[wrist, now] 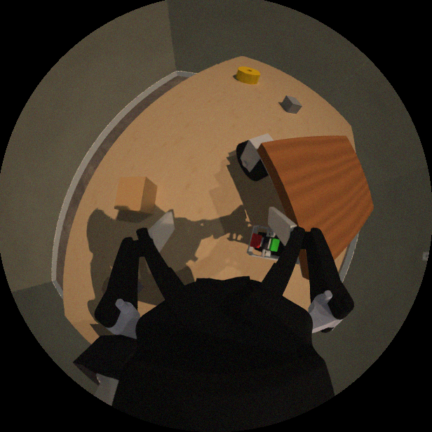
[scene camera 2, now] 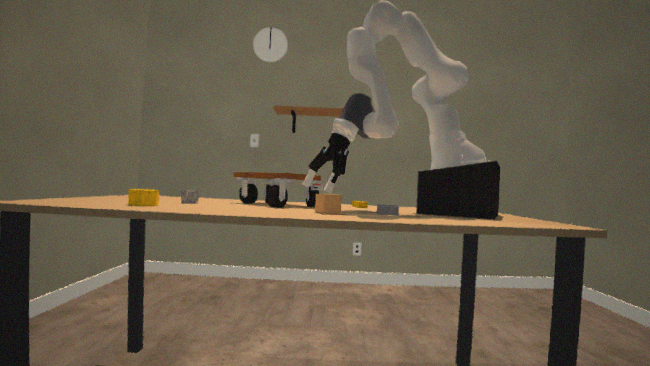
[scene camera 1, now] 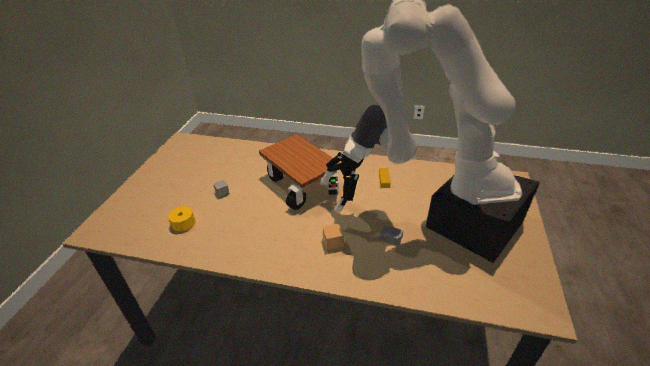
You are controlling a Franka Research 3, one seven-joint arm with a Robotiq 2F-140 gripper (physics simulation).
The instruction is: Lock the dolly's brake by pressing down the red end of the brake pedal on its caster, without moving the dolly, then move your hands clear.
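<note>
The dolly (scene camera 1: 296,159) (scene camera 2: 270,175) (wrist: 320,185) stands on its wheels, with a brown wooden deck. The pedal's red end (scene camera 1: 333,185) (wrist: 256,240) sticks out beyond the deck's edge on the caster nearest the arm. Its green end (scene camera 1: 333,180) (wrist: 275,244) lies on the side toward the deck. My gripper (scene camera 1: 334,192) (scene camera 2: 319,181) (wrist: 220,218) is open and empty, tilted beside this caster. In the wrist view, one fingertip shows just above the pedal, close to the deck's edge, and the other is well out to the left. Whether a finger touches the dolly cannot be told.
An orange block (scene camera 1: 333,238) (scene camera 2: 328,204) (wrist: 135,194) and a blue-grey block (scene camera 1: 392,235) (scene camera 2: 388,209) lie toward the front. A yellow bar (scene camera 1: 384,178) (scene camera 2: 359,204) lies right of the dolly. A grey cube (scene camera 1: 221,188) (wrist: 291,104) and yellow ring (scene camera 1: 175,221) (wrist: 248,77) stand left.
</note>
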